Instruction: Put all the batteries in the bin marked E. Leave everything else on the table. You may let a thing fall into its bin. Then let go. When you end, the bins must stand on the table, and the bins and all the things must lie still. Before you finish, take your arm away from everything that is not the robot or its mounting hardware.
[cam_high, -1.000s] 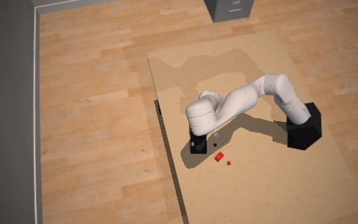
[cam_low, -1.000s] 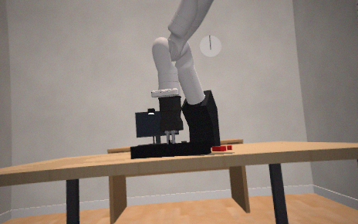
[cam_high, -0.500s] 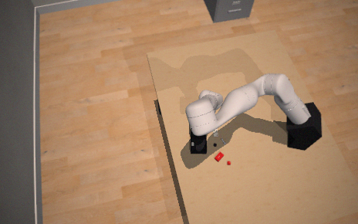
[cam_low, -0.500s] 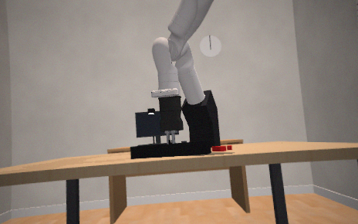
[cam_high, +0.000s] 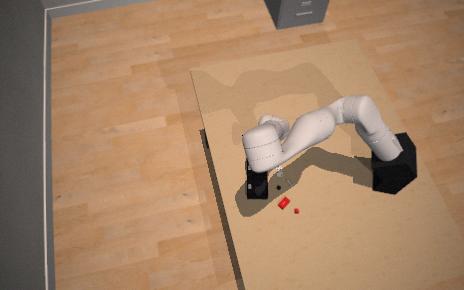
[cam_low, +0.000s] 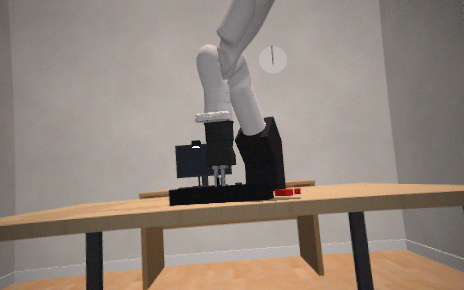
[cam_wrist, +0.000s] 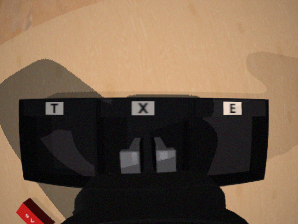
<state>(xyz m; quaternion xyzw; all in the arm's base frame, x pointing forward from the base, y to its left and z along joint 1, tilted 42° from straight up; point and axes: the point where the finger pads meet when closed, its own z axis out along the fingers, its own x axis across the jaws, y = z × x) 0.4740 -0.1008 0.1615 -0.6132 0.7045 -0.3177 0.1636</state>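
Right now the bin is 10 mm ahead of my hand and 20 mm below it. Round my hand: black round thing (60 mm behind, 100 mm to the left, 40 mm below); screw (110 mm behind, 100 mm to the left, 40 mm below); white piece (90 mm behind, 30 mm to the left, 40 mm below).
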